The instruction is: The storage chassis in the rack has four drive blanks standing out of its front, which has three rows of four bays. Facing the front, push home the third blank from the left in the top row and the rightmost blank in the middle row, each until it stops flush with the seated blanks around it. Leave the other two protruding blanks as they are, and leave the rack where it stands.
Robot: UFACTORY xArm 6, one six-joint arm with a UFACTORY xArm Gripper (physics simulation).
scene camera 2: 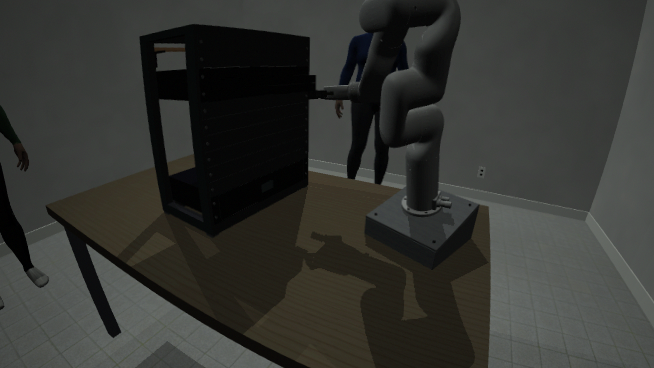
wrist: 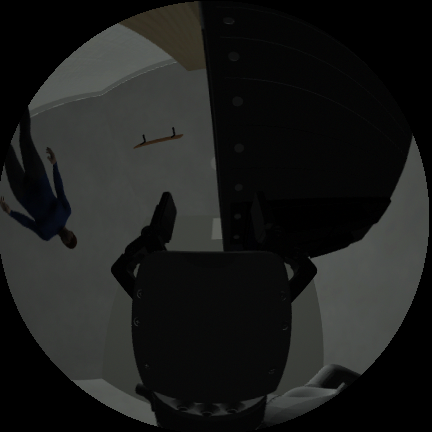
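Pixels of known places: gripper, fingertip midpoint: [scene camera 2: 314, 95] [wrist: 212, 200]; arm's base, link origin: [scene camera 2: 421, 204].
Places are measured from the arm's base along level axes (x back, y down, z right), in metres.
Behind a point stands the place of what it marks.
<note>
The black rack [scene camera 2: 197, 125] @(x -0.500, y -0.244, z -0.401 m) [wrist: 212, 125] @(x -0.756, y -0.246, z 0.095 m) stands upright on the table. The dark storage chassis [scene camera 2: 255, 82] @(x -0.479, y -0.344, z -0.202 m) [wrist: 320, 212] @(x -0.472, y -0.305, z -0.025 m) sits in its upper part; its rows and bays are too dark to tell apart. A dark protruding block [scene camera 2: 312, 81] @(x -0.451, y -0.338, z 0.049 m) shows past the front's far edge in the scene view; which blank it is cannot be told. My gripper [scene camera 2: 314, 94] @(x -0.486, y -0.283, z 0.112 m) [wrist: 212, 200] @(x -0.486, y -0.283, z 0.112 m) is open and empty, close to that edge and just below the block. In the wrist view one finger overlaps the rack front by the chassis, and the other is out past the rack's side.
The arm's grey base block [scene camera 2: 400, 227] @(x -0.022, y 0.029, z -0.121 m) stands on the wooden table [scene camera 2: 240, 280] @(x -0.282, y 0.096, z -0.484 m) [wrist: 175, 30] @(x -0.808, y 0.096, z 0.164 m) to the right of the rack. A person in blue [scene camera 2: 354, 57] [wrist: 45, 205] stands behind the table. A wall shelf [wrist: 159, 141] shows beyond the rack's side.
</note>
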